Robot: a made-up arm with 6 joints. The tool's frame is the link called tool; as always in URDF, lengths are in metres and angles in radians. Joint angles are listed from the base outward. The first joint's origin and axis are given. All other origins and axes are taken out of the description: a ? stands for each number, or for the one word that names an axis. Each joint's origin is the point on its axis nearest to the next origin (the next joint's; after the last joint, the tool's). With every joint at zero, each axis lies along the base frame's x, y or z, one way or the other. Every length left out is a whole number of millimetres.
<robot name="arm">
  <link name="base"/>
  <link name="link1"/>
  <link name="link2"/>
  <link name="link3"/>
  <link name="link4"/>
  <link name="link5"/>
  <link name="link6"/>
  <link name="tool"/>
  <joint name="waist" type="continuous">
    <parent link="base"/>
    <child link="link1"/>
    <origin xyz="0 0 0.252"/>
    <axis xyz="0 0 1"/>
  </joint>
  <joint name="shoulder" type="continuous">
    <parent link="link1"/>
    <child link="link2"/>
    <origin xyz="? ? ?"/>
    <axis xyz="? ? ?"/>
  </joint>
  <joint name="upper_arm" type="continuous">
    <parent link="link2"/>
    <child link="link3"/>
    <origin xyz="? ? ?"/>
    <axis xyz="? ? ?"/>
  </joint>
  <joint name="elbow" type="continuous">
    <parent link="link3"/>
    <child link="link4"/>
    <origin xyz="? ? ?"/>
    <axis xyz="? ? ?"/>
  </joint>
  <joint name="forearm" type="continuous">
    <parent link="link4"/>
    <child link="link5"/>
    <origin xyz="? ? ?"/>
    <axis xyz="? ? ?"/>
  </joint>
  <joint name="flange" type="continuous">
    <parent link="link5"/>
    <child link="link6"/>
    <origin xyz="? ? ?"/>
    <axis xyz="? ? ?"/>
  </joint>
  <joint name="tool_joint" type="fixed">
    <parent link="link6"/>
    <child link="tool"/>
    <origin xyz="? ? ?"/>
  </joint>
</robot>
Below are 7 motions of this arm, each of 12 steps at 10 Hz.
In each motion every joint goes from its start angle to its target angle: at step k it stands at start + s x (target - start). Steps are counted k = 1, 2, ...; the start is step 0. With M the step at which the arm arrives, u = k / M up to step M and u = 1 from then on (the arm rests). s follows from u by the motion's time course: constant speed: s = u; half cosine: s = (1 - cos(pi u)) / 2; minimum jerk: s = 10 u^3 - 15 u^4 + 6 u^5.
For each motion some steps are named. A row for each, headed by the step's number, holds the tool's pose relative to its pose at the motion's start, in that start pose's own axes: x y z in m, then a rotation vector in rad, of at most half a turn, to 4 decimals.
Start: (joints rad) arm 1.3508 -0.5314 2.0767 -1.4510 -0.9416 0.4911
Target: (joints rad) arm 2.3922 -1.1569 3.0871 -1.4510 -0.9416 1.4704
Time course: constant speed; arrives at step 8
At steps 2, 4, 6, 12:
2: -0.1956 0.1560 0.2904 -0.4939 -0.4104 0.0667
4: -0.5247 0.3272 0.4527 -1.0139 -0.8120 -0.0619
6: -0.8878 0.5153 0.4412 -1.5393 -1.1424 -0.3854
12: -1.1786 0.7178 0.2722 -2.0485 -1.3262 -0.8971

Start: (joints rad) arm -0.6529 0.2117 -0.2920 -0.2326 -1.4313 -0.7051
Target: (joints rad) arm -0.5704 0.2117 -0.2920 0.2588 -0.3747 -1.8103
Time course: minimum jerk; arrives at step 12
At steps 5, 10, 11, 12:
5: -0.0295 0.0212 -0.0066 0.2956 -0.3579 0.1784
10: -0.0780 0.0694 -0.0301 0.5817 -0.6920 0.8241
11: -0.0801 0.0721 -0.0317 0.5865 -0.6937 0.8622
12: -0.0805 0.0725 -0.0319 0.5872 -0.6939 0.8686

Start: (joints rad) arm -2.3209 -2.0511 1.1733 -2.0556 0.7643 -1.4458
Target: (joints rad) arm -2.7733 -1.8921 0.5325 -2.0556 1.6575 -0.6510
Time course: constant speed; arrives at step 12
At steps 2, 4, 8, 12:
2: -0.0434 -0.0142 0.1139 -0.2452 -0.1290 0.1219
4: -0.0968 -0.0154 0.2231 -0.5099 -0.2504 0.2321
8: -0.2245 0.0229 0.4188 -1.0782 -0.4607 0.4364
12: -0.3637 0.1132 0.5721 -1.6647 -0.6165 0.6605

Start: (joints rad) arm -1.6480 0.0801 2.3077 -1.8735 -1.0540 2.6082
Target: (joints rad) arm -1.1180 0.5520 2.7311 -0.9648 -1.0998 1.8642
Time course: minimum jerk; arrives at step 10
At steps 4, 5, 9, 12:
4: -0.1045 0.0524 -0.0146 0.1597 0.1517 0.0531
5: -0.1557 0.0888 -0.0100 0.2636 0.2474 0.0726
9: -0.2543 0.1939 0.0473 0.5792 0.5246 0.0831
12: -0.2554 0.1956 0.0489 0.5851 0.5296 0.0828

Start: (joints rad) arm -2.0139 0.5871 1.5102 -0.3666 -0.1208 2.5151
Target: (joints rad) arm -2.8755 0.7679 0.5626 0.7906 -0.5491 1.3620
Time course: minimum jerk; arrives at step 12
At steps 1, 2, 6, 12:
1: -0.0007 0.0038 -0.0017 -0.0029 -0.0020 0.0084
2: -0.0056 0.0260 -0.0121 -0.0196 -0.0133 0.0595
6: -0.1609 0.3149 -0.2110 -0.1802 0.0109 0.9215
12: -0.4843 0.5079 -0.4209 -0.2731 0.4060 1.8125

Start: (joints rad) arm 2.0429 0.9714 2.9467 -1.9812 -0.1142 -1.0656
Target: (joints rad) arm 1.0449 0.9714 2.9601 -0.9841 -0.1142 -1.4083
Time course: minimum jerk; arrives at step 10
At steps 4, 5, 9, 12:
4: -0.0128 0.1839 0.0163 -0.4914 -0.0327 -0.1528
5: -0.0041 0.2871 -0.0140 -0.7752 -0.0401 -0.2367
9: 0.0668 0.4745 -0.2087 -1.5408 -0.0083 -0.4486
12: 0.0684 0.4761 -0.2130 -1.5541 -0.0069 -0.4522

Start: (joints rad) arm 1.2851 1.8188 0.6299 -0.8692 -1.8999 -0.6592
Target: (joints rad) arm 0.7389 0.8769 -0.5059 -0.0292 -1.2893 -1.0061
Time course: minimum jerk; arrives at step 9
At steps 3, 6, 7, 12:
3: -0.0564 -0.1080 -0.0852 0.1462 -0.1312 0.0423
6: -0.0634 -0.4544 -0.2819 0.4794 -0.4614 0.1347
7: -0.0317 -0.5290 -0.3166 0.5365 -0.5321 0.1534
12: -0.0082 -0.5686 -0.3345 0.5653 -0.5717 0.1643

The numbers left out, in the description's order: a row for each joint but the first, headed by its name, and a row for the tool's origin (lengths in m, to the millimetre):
shoulder: xyz 0 0 0, axis 0 1 0
upper_arm: xyz 0 0 0.558, axis 0 -1 0
elbow: xyz 0.573 0 0, axis -1 0 0
forearm: xyz 0 -0.189 0, axis 0 -1 0
flange: xyz 0 0 0, axis -1 0 0
tool: xyz 0 0 0

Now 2 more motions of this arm.
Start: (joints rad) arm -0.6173 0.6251 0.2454 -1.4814 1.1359 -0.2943
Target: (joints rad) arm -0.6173 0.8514 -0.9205 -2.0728 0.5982 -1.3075
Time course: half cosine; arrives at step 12
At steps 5, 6, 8, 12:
5: -0.1107 -0.2304 0.1568 0.0321 -0.0449 -0.4801
6: -0.1585 -0.2793 0.2286 0.0534 -0.1359 -0.6328
8: -0.2559 -0.3228 0.3754 0.1002 -0.4101 -0.8623
12: -0.3513 -0.3013 0.5156 0.1461 -0.7827 -0.9622

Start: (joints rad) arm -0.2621 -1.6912 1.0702 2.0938 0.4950 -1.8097
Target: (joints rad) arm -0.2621 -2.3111 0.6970 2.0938 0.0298 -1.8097
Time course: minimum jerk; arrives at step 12
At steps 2, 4, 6, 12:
2: -0.0103 0.0000 0.0140 -0.0035 -0.0115 -0.0187
4: -0.0639 0.0021 0.0804 -0.0194 -0.0686 -0.1104
6: -0.1628 0.0141 0.1801 -0.0396 -0.1664 -0.2621
12: -0.3552 0.0583 0.3153 -0.0562 -0.3422 -0.5204

